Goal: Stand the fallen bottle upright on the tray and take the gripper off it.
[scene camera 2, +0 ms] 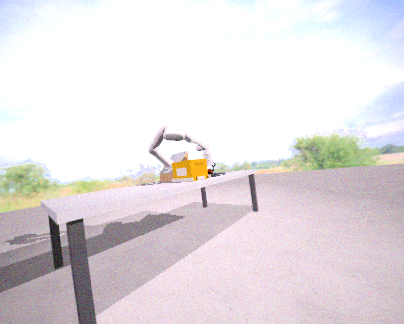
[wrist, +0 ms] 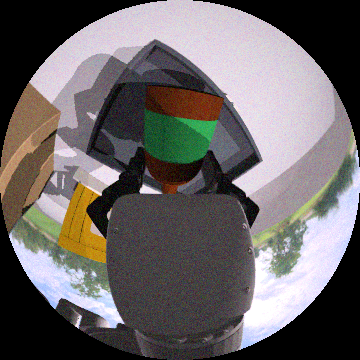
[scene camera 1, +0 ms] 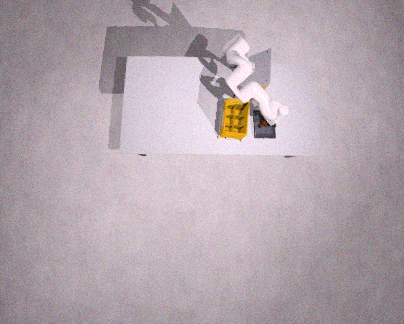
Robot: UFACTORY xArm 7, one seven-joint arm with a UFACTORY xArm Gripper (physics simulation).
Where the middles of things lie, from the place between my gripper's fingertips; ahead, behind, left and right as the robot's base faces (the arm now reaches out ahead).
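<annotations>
Bottle (wrist: 179,122): 10 mm to the left of my hand, 10 mm behind it.
</annotations>
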